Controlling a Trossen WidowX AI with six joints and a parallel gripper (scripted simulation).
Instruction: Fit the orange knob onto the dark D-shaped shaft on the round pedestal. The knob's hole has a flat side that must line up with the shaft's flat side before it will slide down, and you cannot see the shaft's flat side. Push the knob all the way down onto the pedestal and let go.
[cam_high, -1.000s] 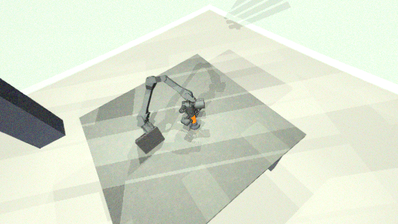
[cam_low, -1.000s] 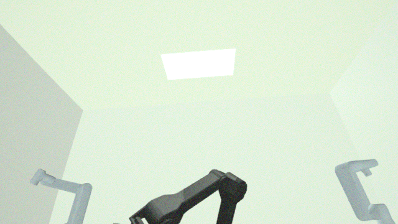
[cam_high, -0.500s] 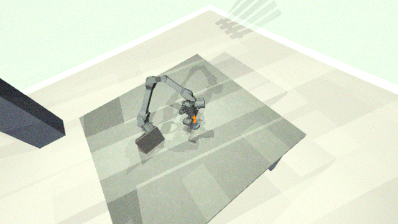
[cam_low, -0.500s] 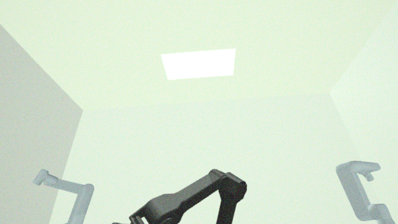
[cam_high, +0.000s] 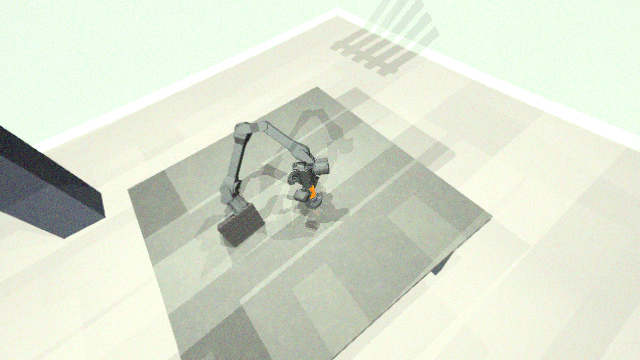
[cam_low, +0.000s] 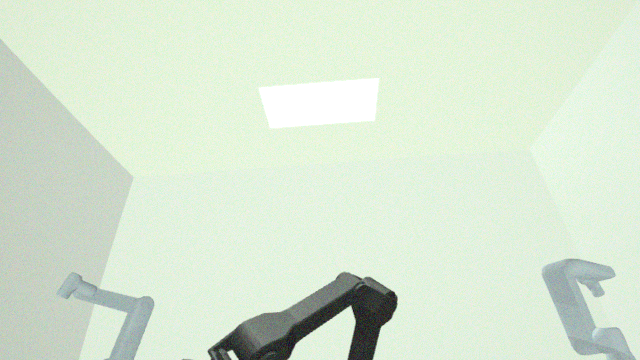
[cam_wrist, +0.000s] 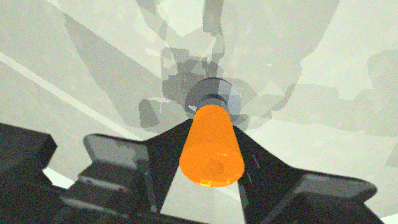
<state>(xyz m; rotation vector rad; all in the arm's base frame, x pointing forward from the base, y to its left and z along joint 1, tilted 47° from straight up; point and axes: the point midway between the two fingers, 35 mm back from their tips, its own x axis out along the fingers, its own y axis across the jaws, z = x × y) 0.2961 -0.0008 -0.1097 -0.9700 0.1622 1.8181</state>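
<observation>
Now: gripper tip 20 mm below the orange knob. Also, from my gripper tip: round pedestal (40 mm below).
</observation>
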